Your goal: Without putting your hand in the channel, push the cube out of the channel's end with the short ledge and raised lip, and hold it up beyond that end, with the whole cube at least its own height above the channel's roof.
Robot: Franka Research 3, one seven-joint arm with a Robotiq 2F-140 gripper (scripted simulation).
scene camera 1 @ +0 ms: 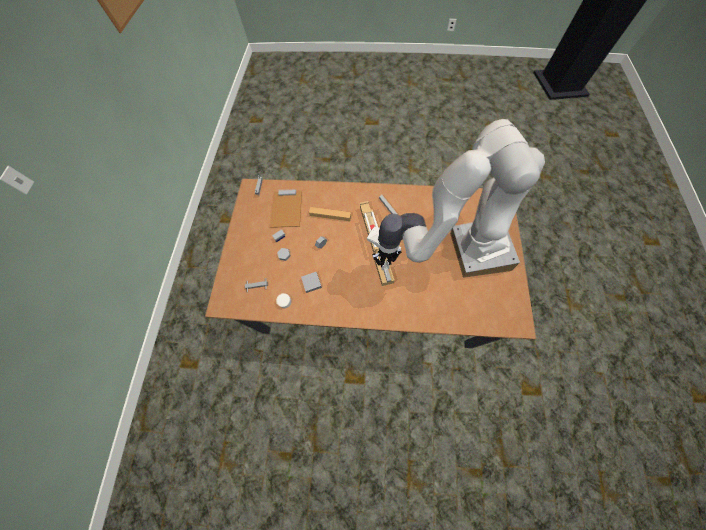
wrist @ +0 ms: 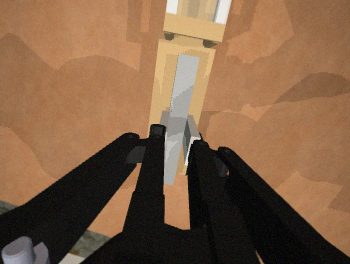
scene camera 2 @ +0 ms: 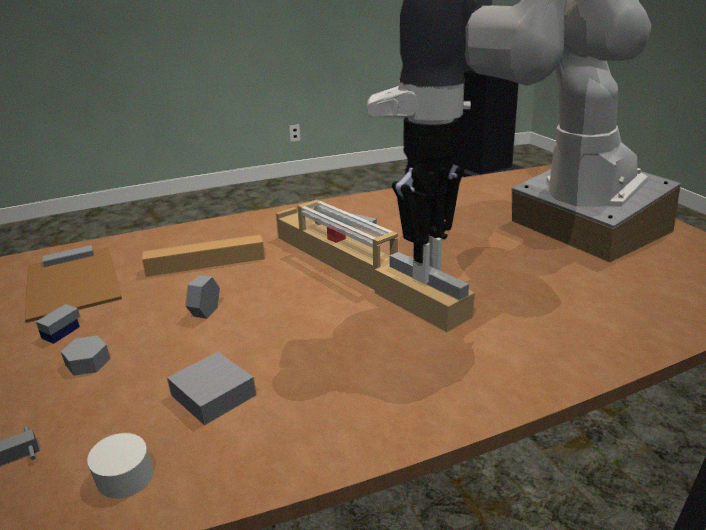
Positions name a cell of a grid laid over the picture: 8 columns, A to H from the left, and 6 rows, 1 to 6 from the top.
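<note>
My gripper (scene camera 2: E4) is visible, also in the wrist view as the gripper (wrist: E3). Flat board (scene camera 2: A4) visible, and in scene camera 1 likewise the board (scene camera 1: D3); in the wrist view the board is out of frame. Wooden beam (scene camera 2: C3) visible; in the wrist view the beam is out of frame. Grey box (scene camera 2: C5) visible.
</note>
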